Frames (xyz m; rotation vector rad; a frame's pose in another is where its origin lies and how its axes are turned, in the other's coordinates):
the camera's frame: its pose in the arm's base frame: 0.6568 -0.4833 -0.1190 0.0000 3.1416 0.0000
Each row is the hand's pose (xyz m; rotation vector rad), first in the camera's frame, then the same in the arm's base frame.
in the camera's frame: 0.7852 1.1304 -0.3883 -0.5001 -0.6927 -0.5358
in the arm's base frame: -0.1284 0.6471 0.2693 -0.6708 2.2879 0.6261
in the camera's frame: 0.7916 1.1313 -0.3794 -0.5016 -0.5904 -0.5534
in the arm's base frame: -0.1348 0.6480 0.2604 -0.7127 2.3781 0.6460
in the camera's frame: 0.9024 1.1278 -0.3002 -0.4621 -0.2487 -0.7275
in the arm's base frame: -0.2456 0.6445 0.1812 -1.0275 2.6328 0.6527
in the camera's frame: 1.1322 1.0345 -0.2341 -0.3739 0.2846 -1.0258
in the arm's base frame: -0.4754 0.5512 0.1151 1.4085 -2.4485 -0.5134
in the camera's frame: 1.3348 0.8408 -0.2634 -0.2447 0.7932 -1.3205
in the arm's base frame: -0.6780 0.3575 0.1444 1.5365 -1.8350 -0.2847
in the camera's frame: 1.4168 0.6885 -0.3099 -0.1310 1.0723 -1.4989
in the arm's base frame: -0.7600 0.2052 0.1909 1.5911 -1.4817 -0.1391
